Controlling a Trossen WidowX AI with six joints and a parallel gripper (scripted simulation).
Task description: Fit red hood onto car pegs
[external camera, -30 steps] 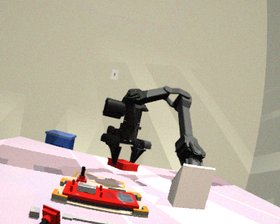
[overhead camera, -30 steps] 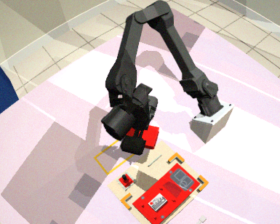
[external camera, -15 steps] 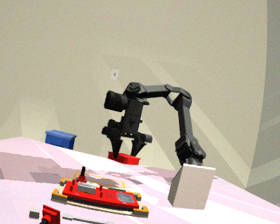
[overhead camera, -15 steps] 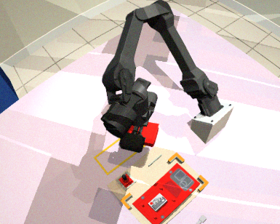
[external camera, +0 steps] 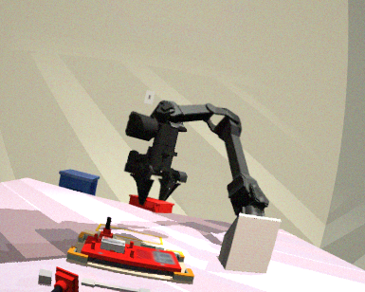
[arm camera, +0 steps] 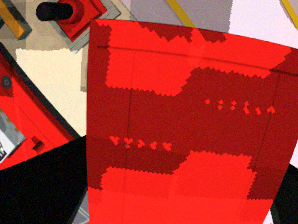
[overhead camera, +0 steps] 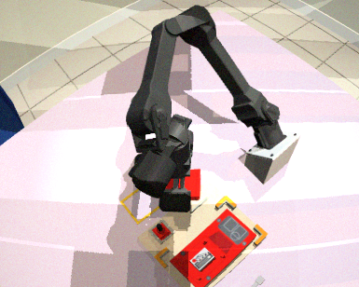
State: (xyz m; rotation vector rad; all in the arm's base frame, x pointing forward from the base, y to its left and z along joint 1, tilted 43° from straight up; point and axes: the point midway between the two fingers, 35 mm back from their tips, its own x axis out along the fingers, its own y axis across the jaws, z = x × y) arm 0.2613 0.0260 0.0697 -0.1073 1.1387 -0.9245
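My gripper tip is now 5 cm short of the grey engine block, 17 cm to the right of it and 9 cm above it. The rest, counted from my gripper tip: red hood 1 cm above.
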